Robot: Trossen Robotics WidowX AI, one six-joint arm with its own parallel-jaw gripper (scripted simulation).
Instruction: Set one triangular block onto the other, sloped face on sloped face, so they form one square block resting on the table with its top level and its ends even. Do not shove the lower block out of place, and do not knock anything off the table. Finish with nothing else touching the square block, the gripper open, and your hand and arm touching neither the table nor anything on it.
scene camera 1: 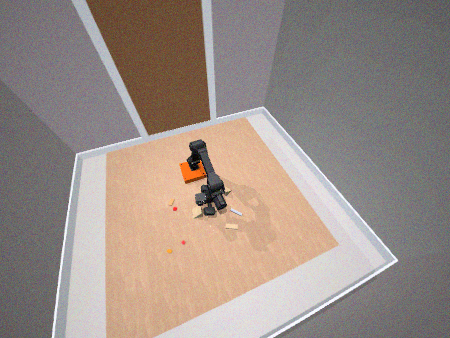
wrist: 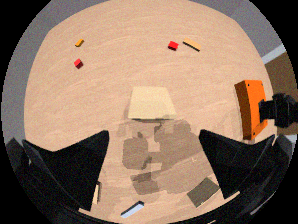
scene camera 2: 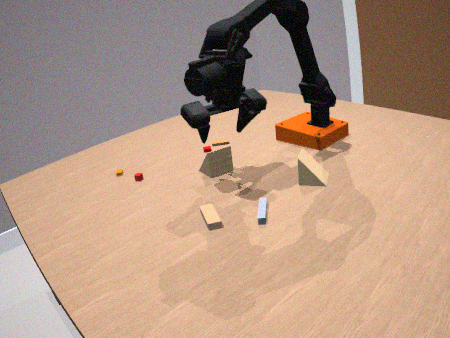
The gripper (scene camera 2: pixel 221 136) is open and holds nothing. Also in view: a tan triangular block (scene camera 2: pixel 217 162) and a tan triangular block (scene camera 2: pixel 310 172).
The gripper shows as well in the wrist view (wrist: pixel 156 135).
